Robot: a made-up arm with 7 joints.
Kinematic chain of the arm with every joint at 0, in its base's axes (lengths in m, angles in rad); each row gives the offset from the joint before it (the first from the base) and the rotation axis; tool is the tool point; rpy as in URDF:
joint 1: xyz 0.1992 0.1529 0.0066 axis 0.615 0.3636 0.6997
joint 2: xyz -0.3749 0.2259 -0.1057 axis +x
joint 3: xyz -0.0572 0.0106 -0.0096 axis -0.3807 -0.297 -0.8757
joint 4: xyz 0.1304 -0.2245 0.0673 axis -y
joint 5: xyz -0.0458 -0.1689 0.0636 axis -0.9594 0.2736 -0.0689
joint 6: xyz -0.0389 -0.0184 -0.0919 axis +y
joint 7: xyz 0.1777 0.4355 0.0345 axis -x
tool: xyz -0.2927 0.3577 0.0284 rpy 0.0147 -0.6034 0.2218
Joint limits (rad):
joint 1: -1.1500..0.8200
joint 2: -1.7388..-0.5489
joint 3: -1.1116..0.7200
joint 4: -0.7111..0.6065
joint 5: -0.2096..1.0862
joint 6: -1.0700..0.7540
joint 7: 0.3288..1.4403
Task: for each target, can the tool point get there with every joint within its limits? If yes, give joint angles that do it. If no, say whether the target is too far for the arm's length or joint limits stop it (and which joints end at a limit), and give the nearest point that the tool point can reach.
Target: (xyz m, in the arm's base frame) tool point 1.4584 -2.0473 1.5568
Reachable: no: too far | nearest point 0.1771 -0.3965 0.4465 | short by 2.366 m
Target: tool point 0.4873 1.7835 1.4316
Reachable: no: too far | nearest point -0.0228 0.7776 0.3220 | short by 1.582 m
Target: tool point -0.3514 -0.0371 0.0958
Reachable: yes | joints -0.3577 -1.6152 0.0847 -0.0772 0.8510 -0.7521 0.8612
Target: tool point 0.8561 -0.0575 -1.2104
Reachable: no: joint limits stop it (at a limit: joint 1, joint 2, joint 3, joint 4, joint 6) | nearest point 0.3678 0.0446 -0.8299 | short by 0.627 m
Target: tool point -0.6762 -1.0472 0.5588
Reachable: no: joint limits stop it (at a limit: joint 1, joint 2, joint 5, joint 7) | nearest point -0.4767 -0.5038 0.3202 | short by 0.626 m
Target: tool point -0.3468 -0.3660 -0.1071
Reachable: yes | joints 0.6497 -0.6758 -0.5917 -0.4180 0.8655 0.1449 1.3422
